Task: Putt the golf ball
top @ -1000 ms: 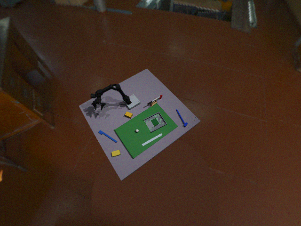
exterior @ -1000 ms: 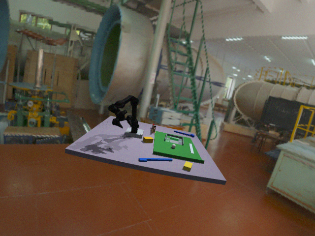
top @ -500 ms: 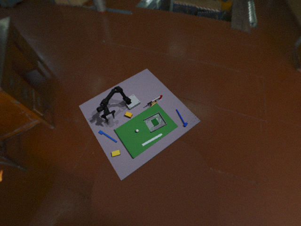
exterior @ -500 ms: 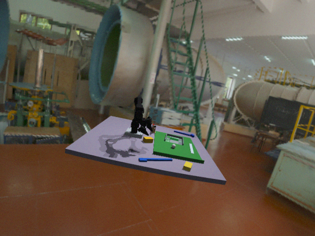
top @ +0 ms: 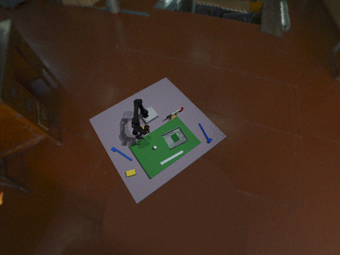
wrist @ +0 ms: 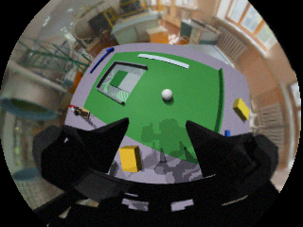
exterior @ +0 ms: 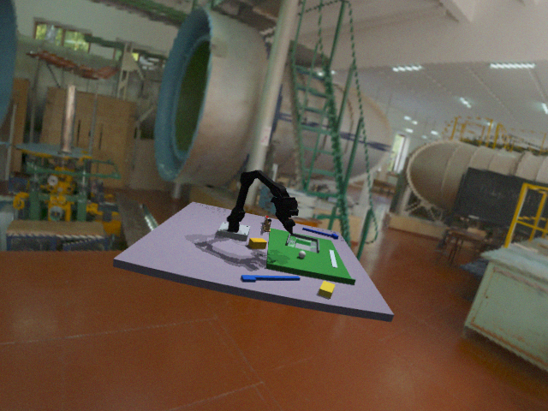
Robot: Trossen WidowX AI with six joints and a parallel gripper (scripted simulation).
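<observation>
My gripper tip is now 460 mm to the right of the wooden stand, 120 mm above it and 110 mm past it. Also, from my gripper tip: white strip 330 mm ahead, 150 mm below, 100 mm to the left; then white golf ball 130 mm below, 110 mm ahead, 10 mm to the left; then green mat 160 mm below, 150 mm ahead, 130 mm to the left.
</observation>
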